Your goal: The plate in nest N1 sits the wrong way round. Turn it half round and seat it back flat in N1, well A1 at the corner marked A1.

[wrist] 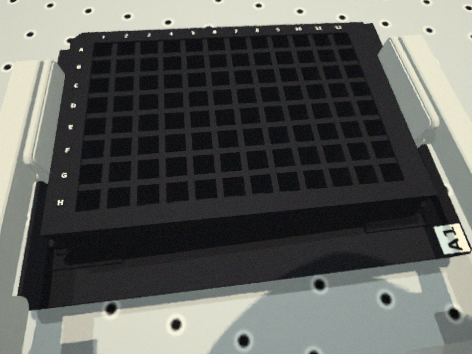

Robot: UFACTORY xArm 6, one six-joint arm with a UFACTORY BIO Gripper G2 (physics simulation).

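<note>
The black plate (223, 218) lies face up in the wrist view, row letters down its left side and column numbers along its far edge. Its well A1 (102, 48) is at the far left corner. The black nest N1 (200, 267) shows under and in front of the plate, with its white A1 label (452, 239) at the near right corner, diagonally opposite the plate's well A1. My gripper (237, 122) is shut on the plate, one finger pad against each short side. How the plate's underside meets the nest is hidden.
A light table top (150, 345) with a pattern of dark holes lies around the nest. Shadows fall on it in front of the nest.
</note>
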